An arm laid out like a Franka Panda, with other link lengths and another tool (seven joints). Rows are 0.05 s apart.
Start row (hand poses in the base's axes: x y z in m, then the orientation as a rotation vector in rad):
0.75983 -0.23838 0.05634 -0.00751 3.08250 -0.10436
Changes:
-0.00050 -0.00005 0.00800 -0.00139 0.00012 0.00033
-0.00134 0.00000 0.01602 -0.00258 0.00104 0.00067
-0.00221 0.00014 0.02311 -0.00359 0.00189 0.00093
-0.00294 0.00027 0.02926 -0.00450 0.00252 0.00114
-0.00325 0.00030 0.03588 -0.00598 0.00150 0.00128
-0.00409 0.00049 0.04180 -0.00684 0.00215 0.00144
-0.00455 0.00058 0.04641 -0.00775 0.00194 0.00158
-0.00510 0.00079 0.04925 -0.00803 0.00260 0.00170
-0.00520 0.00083 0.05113 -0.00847 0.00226 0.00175
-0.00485 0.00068 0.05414 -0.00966 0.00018 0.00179
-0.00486 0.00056 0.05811 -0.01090 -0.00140 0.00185
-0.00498 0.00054 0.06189 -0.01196 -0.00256 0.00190
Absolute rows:
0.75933 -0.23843 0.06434 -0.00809 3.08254 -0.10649
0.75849 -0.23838 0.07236 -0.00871 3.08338 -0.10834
0.75762 -0.23824 0.07945 -0.00921 3.08417 -0.10991
0.75689 -0.23811 0.08560 -0.00960 3.08474 -0.11132
0.75658 -0.23808 0.09222 -0.00983 3.08364 -0.11357
0.75574 -0.23789 0.09814 -0.01015 3.08424 -0.11491
0.75528 -0.23780 0.10275 -0.01040 3.08397 -0.11630
0.75473 -0.23759 0.10559 -0.01063 3.08461 -0.11674
0.75463 -0.23755 0.10747 -0.01071 3.08424 -0.11741
0.75498 -0.23770 0.11048 -0.01071 3.08210 -0.11917
0.75497 -0.23782 0.11445 -0.01077 3.08045 -0.12103
0.75485 -0.23784 0.11823 -0.01082 3.07922 -0.12262

